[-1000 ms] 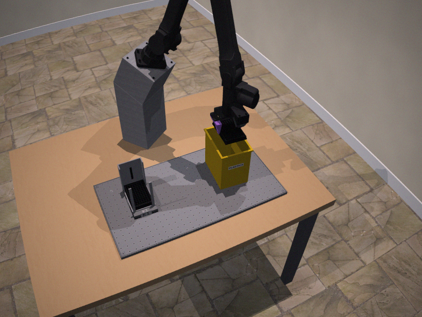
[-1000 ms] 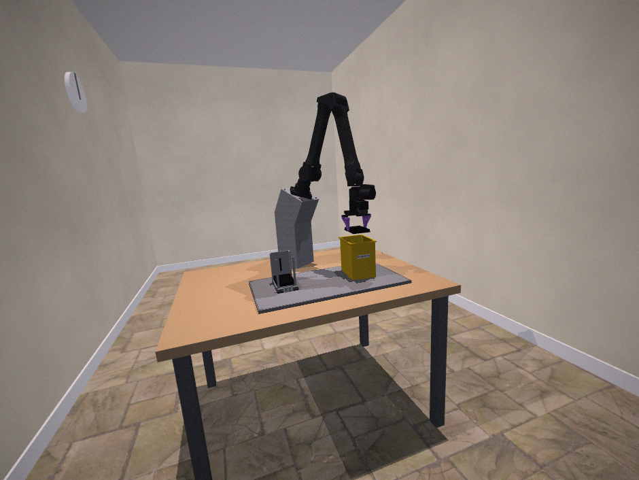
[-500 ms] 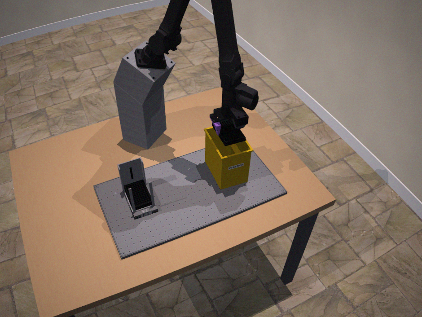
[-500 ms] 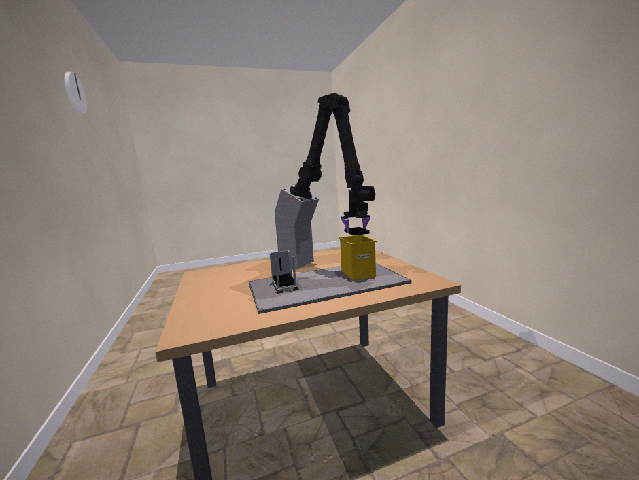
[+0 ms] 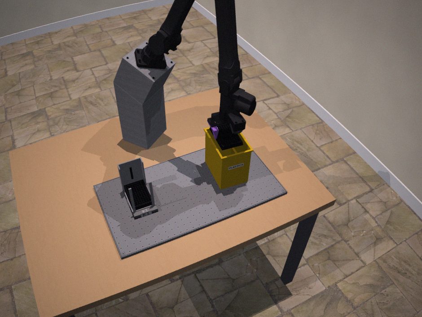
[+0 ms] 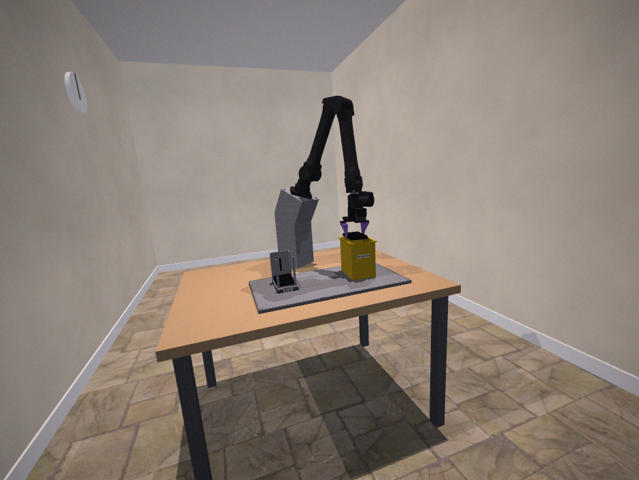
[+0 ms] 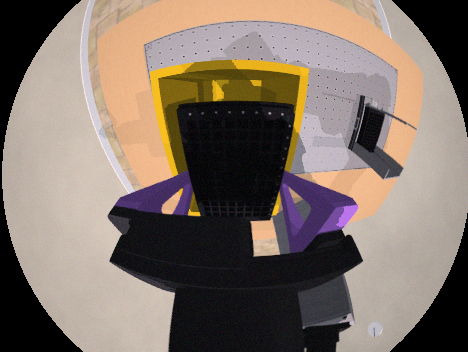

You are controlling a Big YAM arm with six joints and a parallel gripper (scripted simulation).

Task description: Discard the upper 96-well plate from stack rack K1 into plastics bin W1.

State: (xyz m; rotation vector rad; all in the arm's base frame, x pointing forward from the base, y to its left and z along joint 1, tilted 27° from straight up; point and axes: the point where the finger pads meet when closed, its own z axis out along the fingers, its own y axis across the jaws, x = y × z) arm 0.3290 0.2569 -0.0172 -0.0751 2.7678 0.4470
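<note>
The yellow plastics bin W1 lies 1 cm ahead of my hand, 1 cm to the left of it and 11 cm below it.
</note>
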